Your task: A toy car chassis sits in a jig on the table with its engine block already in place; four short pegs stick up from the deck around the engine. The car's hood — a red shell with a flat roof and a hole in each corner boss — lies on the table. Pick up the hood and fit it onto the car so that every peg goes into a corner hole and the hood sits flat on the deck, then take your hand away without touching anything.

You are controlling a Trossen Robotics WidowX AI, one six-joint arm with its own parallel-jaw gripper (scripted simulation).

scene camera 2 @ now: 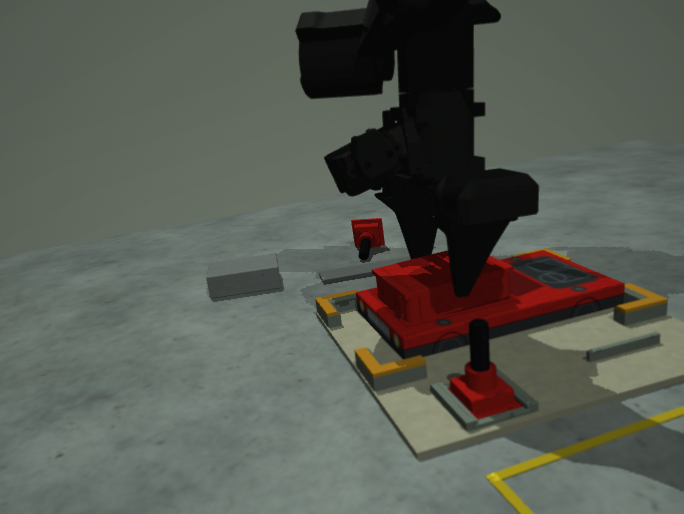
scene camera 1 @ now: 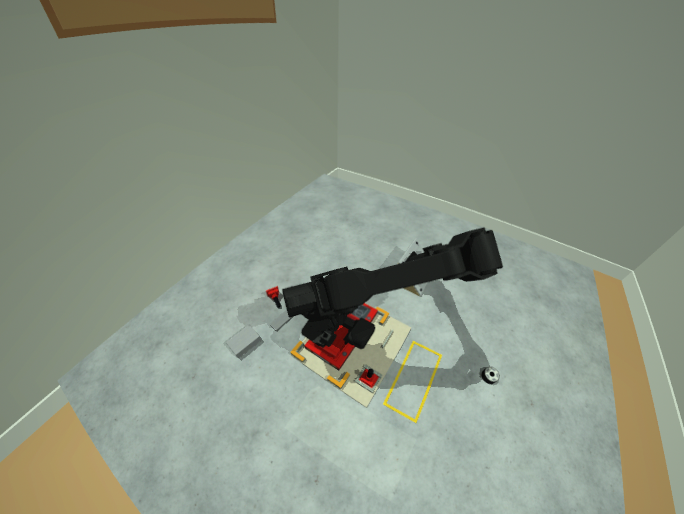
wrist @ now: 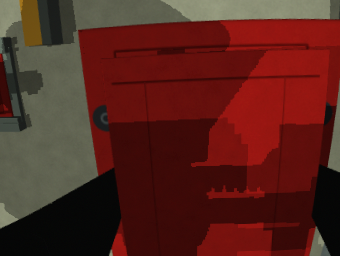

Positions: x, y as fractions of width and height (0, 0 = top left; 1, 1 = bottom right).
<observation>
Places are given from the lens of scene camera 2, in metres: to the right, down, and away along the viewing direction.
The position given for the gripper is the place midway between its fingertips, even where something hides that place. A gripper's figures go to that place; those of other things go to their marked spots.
gripper (scene camera 2: 0.64, 0.55): 0.08, 0.02, 0.50
red hood (scene camera 2: 0.61, 0.56): 0.06, 0.03, 0.46
grey strip (scene camera 2: 0.49, 0.54): -0.01, 0.02, 0.64
The marked spots on the red hood and the grey strip are 0.20 m apart.
</observation>
